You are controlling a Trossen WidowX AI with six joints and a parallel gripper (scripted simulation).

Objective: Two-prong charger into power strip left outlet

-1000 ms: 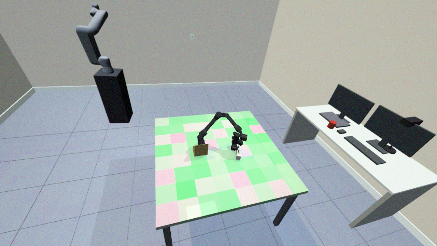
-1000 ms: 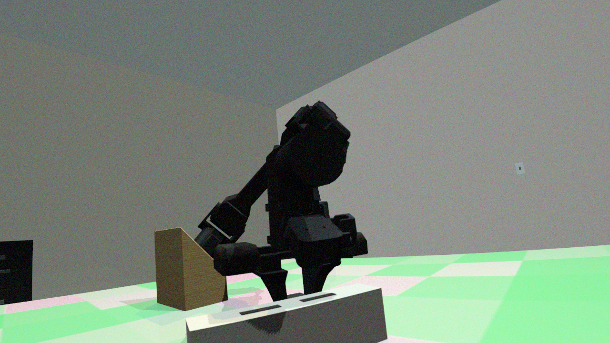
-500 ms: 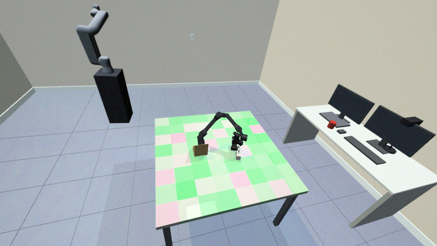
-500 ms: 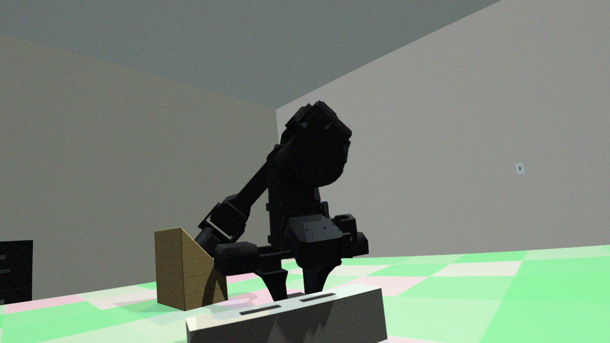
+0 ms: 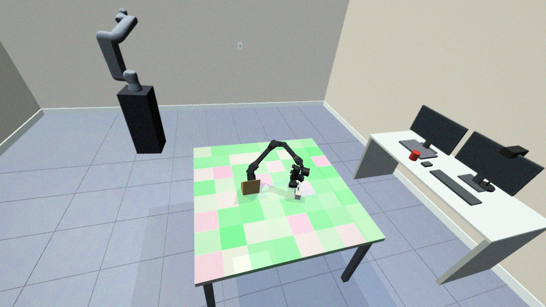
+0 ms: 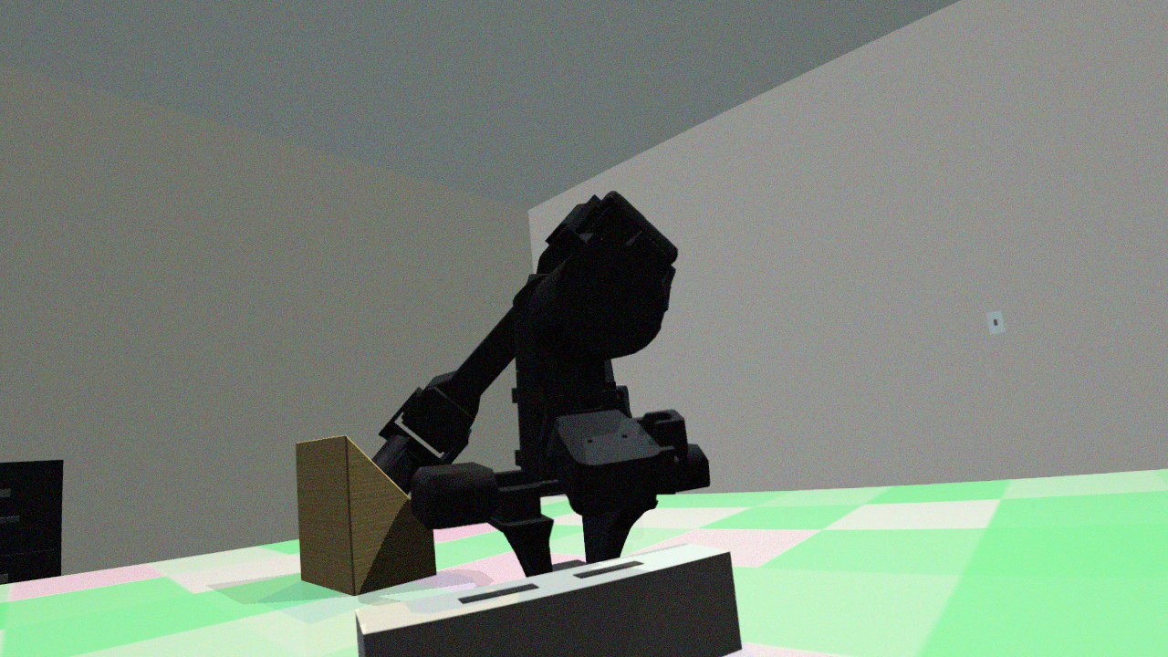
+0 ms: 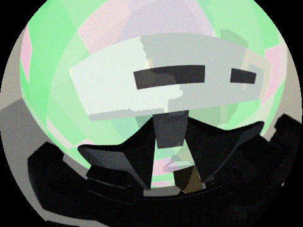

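Now: gripper tip 20 mm short of the black charger and 10 mm below it.
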